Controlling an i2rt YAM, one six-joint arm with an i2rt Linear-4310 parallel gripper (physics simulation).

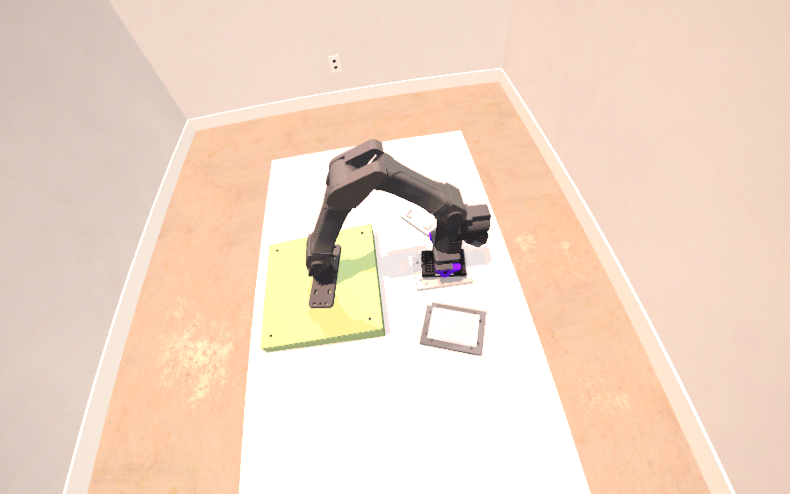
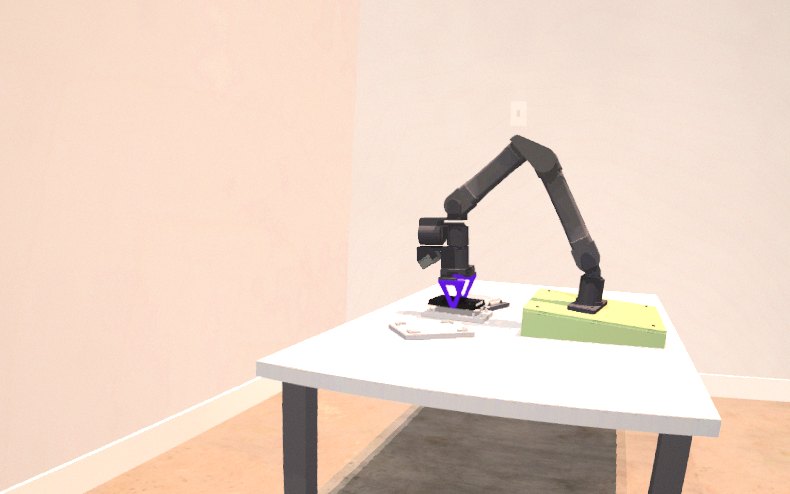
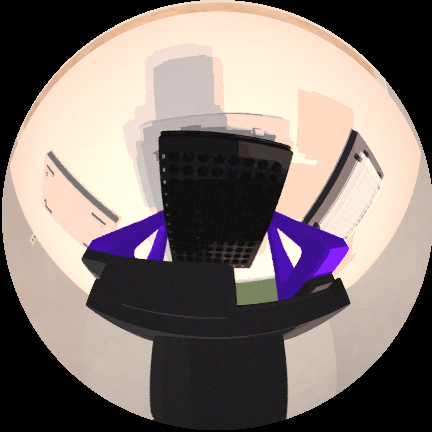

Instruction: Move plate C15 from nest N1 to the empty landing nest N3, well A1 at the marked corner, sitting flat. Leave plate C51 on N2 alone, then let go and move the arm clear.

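Note:
The black well plate, apparently C15 (image 1: 428, 263) (image 2: 474, 303) (image 3: 220, 195), is held low at a pale nest (image 1: 445, 284) (image 2: 487, 318) and looks nearly level. Whether it touches the nest is hidden. My gripper (image 1: 441, 255) (image 2: 457, 299) (image 3: 217, 214) is shut on its sides, with purple fingers wide apart. The white plate, apparently C51 (image 1: 454, 326) (image 3: 351, 200), lies in a dark grey nest (image 1: 451, 348) (image 2: 501, 305) (image 3: 338, 185) at one side. Another pale nest (image 1: 414, 221) (image 2: 431, 333) (image 3: 75, 200) stands empty on the other side. Labels and the marked corner are unreadable.
The arm (image 1: 407, 180) (image 2: 495, 174) reaches over from its yellow-green base block (image 1: 285, 291) (image 2: 588, 333) on the white table (image 1: 349, 419) (image 2: 495, 372). The two neighbouring nests stand close on either side of the held plate.

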